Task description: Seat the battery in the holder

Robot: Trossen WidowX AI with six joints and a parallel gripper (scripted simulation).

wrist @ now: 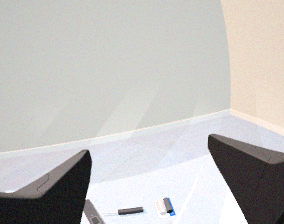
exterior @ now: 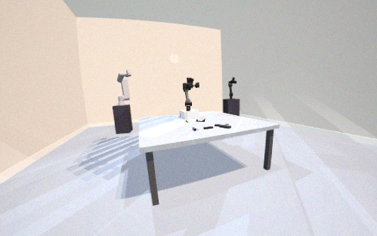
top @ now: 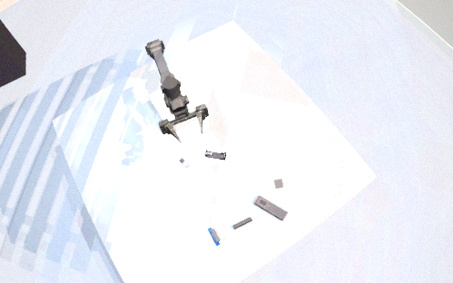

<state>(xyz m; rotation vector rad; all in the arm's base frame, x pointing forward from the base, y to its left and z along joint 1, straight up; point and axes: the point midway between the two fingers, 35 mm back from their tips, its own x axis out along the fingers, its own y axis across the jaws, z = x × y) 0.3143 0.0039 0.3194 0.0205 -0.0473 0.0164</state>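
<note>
My gripper tip is 410 mm above the battery, 100 mm past it and 60 mm to the left of it. The rest, counted from my gripper tip: long dark bar: 410 mm below, 270 mm ahead, 230 mm to the left.
</note>
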